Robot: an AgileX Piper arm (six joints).
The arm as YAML. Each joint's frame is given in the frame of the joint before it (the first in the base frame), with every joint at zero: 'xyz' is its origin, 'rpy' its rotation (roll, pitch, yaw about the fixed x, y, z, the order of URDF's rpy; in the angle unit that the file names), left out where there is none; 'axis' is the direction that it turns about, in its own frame. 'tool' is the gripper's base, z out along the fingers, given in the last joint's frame.
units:
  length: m
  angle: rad
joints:
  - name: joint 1
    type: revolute
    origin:
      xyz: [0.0, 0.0, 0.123]
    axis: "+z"
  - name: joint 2
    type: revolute
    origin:
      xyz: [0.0, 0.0, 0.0]
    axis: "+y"
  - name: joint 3
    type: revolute
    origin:
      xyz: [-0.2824, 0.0, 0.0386]
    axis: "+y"
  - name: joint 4
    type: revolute
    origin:
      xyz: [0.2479, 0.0, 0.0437]
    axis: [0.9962, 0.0, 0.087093]
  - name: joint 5
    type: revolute
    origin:
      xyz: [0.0, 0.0, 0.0]
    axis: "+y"
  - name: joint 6
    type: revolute
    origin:
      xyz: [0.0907, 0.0, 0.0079]
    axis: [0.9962, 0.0, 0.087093]
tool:
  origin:
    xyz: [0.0, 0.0, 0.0]
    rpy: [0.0, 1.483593, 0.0]
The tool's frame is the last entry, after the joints.
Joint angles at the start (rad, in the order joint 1, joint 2, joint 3, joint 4, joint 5, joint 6): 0.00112, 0.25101, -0.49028, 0.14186, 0.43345, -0.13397
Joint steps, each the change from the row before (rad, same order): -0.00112, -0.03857, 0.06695, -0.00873, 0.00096, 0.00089; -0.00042, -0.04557, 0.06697, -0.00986, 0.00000, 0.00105; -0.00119, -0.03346, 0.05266, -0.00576, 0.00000, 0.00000; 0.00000, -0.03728, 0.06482, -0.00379, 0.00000, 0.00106; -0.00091, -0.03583, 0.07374, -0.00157, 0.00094, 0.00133; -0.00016, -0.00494, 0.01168, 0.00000, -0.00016, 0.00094; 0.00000, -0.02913, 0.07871, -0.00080, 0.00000, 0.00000; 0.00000, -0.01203, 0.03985, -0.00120, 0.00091, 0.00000
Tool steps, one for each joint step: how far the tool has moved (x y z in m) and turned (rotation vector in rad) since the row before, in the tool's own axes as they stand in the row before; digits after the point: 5 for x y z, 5 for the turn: 0.01958, -0.00032, 0.00053, 0.00438, 0.02977, -0.00526; 0.01945, -0.00017, 0.00011, 0.00418, 0.02192, -0.00668; 0.01545, -0.00003, 0.00109, 0.00314, 0.01951, -0.00406; 0.01918, 0.00022, 0.00251, 0.00085, 0.02771, -0.00104; 0.02212, 0.00031, 0.00438, 0.00037, 0.03889, 0.00191; 0.00348, 0.00004, 0.00090, -0.00001, 0.00657, 0.00130; 0.02377, 0.00031, 0.00640, -0.00102, 0.04955, 0.00161; 0.01214, 0.00012, 0.00383, -0.00040, 0.02875, 0.00021
